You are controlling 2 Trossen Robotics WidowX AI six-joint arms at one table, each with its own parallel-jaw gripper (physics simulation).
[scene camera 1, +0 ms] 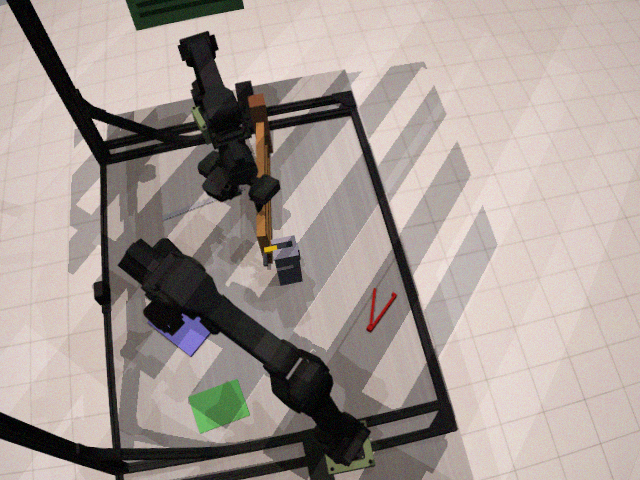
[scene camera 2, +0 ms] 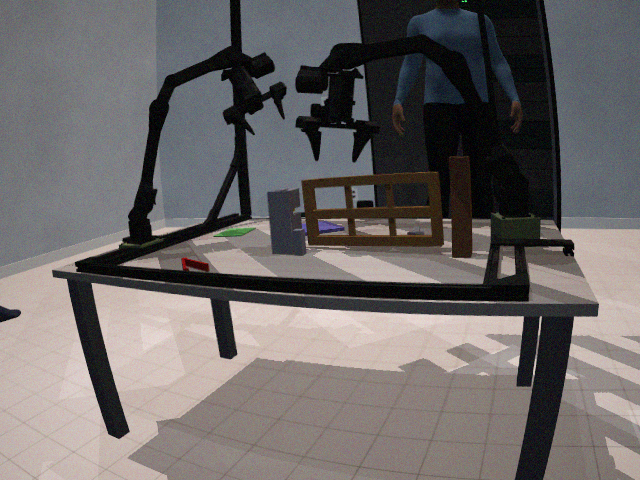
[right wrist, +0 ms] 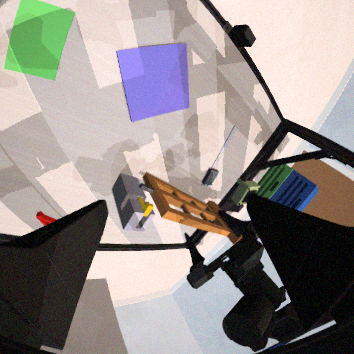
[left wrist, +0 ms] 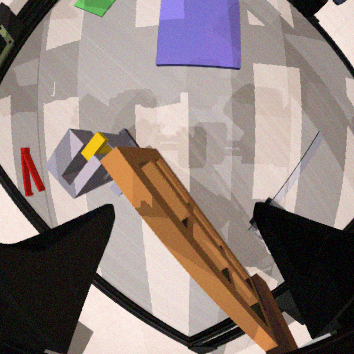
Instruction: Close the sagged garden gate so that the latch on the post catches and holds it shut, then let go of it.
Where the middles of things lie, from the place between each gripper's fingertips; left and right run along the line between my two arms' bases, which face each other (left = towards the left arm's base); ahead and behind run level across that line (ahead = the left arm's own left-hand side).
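From my left hand: grey latch post [scene camera 1: 287, 258], 100 mm to the right, 60 mm ahead, 120 mm below; wooden garden gate [scene camera 2: 312, 214], 60 mm to the left, 60 mm ahead, 110 mm below; brown hinge post [scene camera 2: 459, 167], 280 mm to the left, 120 mm ahead, 90 mm below.
From my right hand: grey latch post, 100 mm to the left, 200 mm ahead, 230 mm below; wooden garden gate, 270 mm to the left, 200 mm ahead, 210 mm below; brown hinge post, 480 mm to the left, 270 mm ahead, 200 mm below.
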